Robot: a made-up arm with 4 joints.
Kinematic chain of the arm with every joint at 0, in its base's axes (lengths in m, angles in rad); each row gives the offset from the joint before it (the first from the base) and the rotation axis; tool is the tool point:
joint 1: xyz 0 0 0.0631 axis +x
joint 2: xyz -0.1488 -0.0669 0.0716 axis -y
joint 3: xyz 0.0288 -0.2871 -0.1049 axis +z
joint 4: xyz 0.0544 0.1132 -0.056 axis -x
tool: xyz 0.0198 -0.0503 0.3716
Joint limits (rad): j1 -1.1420..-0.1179 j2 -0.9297..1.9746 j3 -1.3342..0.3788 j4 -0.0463..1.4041
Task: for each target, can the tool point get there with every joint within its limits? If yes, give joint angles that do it. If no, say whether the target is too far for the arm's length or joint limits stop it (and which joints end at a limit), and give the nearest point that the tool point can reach.
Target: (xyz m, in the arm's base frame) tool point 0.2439 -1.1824 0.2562
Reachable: no: too far | nearest point 0.1131 -0.4742 0.1406 | short by 0.729 m
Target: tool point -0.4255 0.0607 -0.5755
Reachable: no: joint limits stop it (at a limit: joint 1, joint 3, joint 4) | nearest point -0.2127 0.0522 -0.0355 | short by 0.581 m
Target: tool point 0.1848 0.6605 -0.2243
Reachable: no: joint limits stop it (at a limit: joint 1, joint 4) | nearest point 0.0177 0.2776 0.1197 | short by 0.541 m
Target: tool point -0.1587 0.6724 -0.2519
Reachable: no: joint limits stop it (at a limit: joint 1, joint 4) | nearest point -0.1539 0.2950 0.1003 | short by 0.516 m
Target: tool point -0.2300 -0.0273 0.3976
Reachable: yes | joints -0.3464 1.0126 -0.2298 0.4737
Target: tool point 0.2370 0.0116 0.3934
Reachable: yes | joints -0.8587 0.1362 -1.0899 0.9390
